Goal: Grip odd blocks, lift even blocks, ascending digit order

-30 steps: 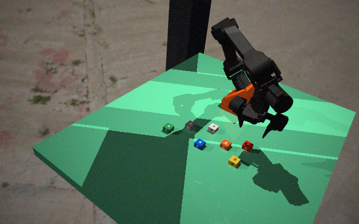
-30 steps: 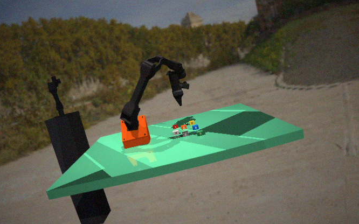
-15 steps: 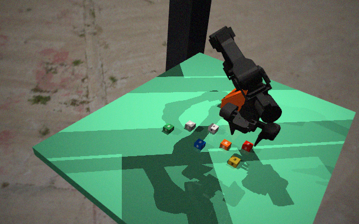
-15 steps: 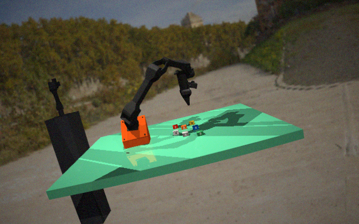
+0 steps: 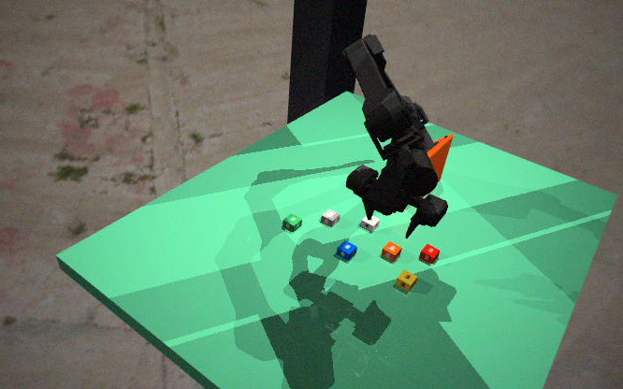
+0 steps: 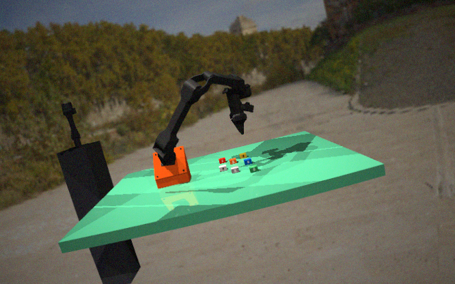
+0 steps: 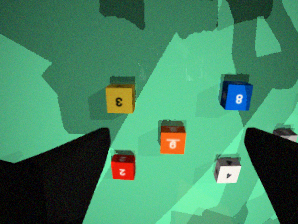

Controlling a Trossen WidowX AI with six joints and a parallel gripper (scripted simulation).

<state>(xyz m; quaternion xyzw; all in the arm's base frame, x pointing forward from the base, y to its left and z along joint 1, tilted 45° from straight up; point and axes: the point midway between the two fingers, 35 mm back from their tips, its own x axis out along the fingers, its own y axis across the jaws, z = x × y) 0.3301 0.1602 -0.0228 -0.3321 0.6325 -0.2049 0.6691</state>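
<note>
The green block is 23 cm to the right of my gripper tip, 12 cm below it and 3 cm ahead of it. Round my gripper tip: yellow block (12 cm below, 6 cm to the left, 2 cm behind); then blue block (12 cm below, 8 cm to the right); then orange block (12 cm below, 7 cm behind, 2 cm to the right).
</note>
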